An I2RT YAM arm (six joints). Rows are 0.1 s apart.
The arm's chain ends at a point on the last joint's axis. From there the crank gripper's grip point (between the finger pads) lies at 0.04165 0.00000 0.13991 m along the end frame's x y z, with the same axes.
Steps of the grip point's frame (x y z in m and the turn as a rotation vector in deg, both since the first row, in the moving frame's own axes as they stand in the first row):
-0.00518 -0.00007 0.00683 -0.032 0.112 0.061
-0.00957 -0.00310 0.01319 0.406 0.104 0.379
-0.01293 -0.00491 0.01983 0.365 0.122 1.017
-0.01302 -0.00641 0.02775 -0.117 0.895 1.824
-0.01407 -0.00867 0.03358 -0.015 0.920 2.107
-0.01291 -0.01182 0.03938 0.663 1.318 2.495
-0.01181 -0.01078 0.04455 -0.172 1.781 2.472
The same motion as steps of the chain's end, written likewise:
-0.00545 -0.00019 0.00691 -0.032 0.112 0.061
-0.00983 -0.00239 0.01327 0.406 0.104 0.379
-0.01323 -0.00476 0.01992 0.365 0.122 1.017
-0.01517 -0.00806 0.02842 -0.117 0.895 1.824
-0.01628 -0.01028 0.03427 -0.015 0.920 2.107
-0.01611 -0.01209 0.04037 0.663 1.318 2.495
-0.01609 -0.01309 0.04591 -0.172 1.781 2.472

